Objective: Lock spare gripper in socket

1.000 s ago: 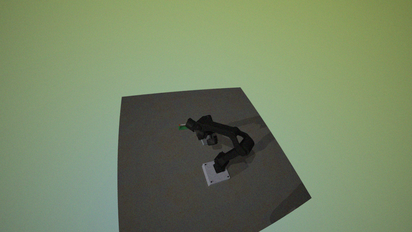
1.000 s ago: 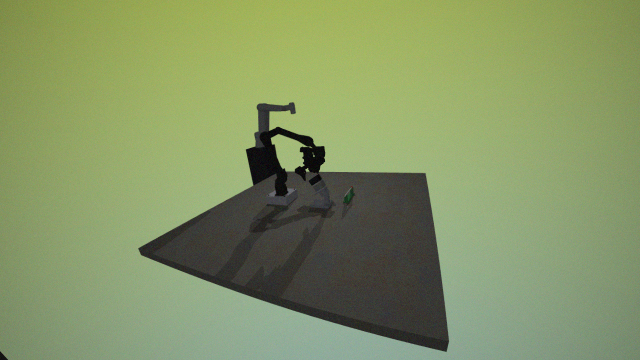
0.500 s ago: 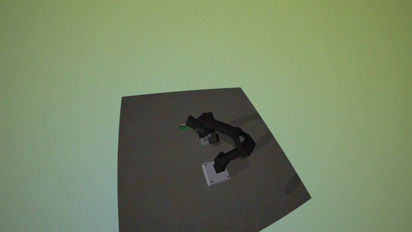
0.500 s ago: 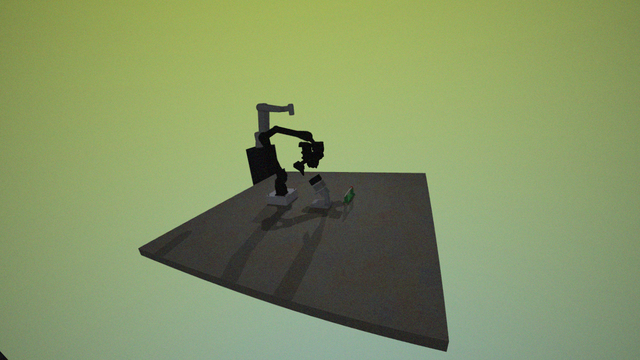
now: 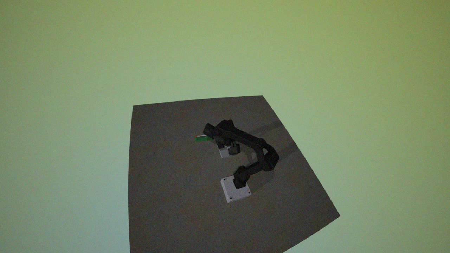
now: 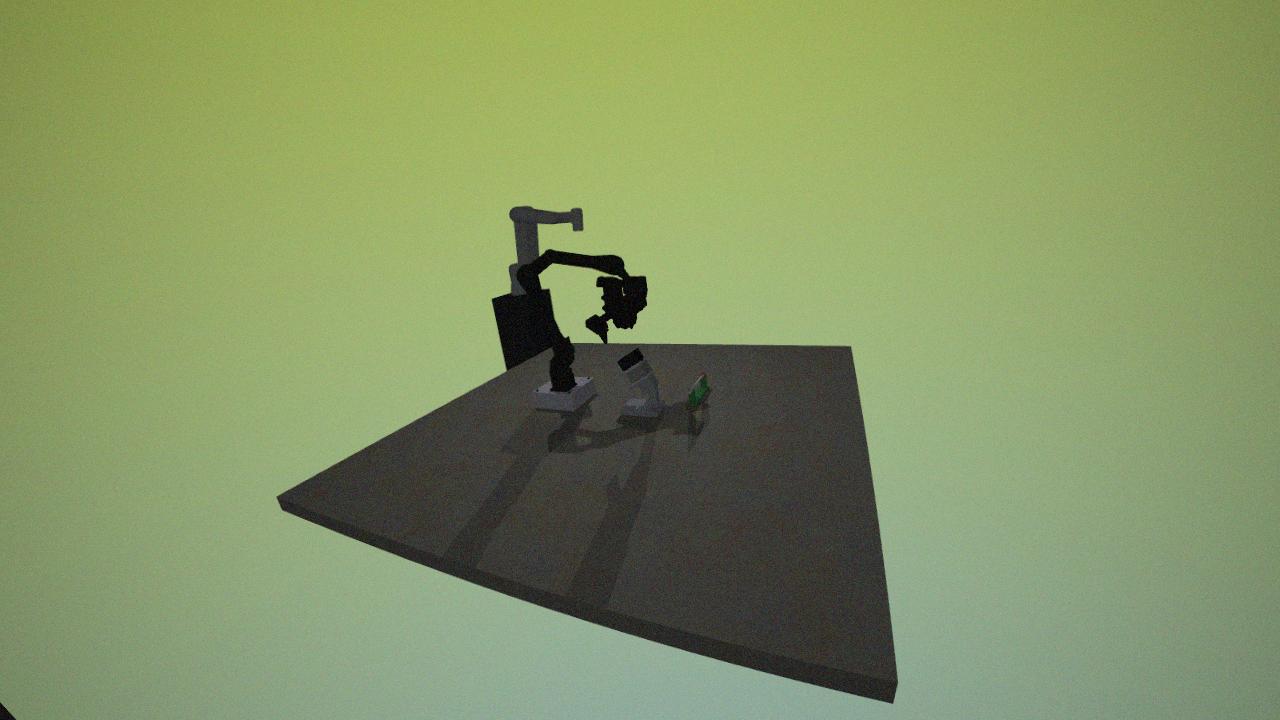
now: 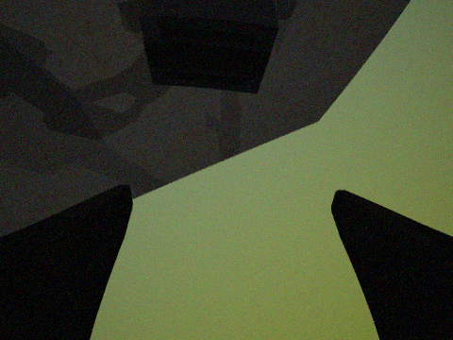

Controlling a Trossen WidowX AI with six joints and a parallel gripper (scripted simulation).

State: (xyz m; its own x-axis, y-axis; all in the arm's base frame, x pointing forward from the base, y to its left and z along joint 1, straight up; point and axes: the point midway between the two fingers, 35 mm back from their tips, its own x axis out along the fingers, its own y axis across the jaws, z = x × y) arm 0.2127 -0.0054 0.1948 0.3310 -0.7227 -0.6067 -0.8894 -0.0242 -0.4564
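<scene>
Right now my gripper tip is 180 mm short of the green cradle, 130 mm to the right of it and 200 mm above it. Also, from my gripper tip: socket (50 mm ahead, 20 mm to the left, 180 mm below); spare gripper (40 mm ahead, 20 mm to the left, 110 mm below).
</scene>
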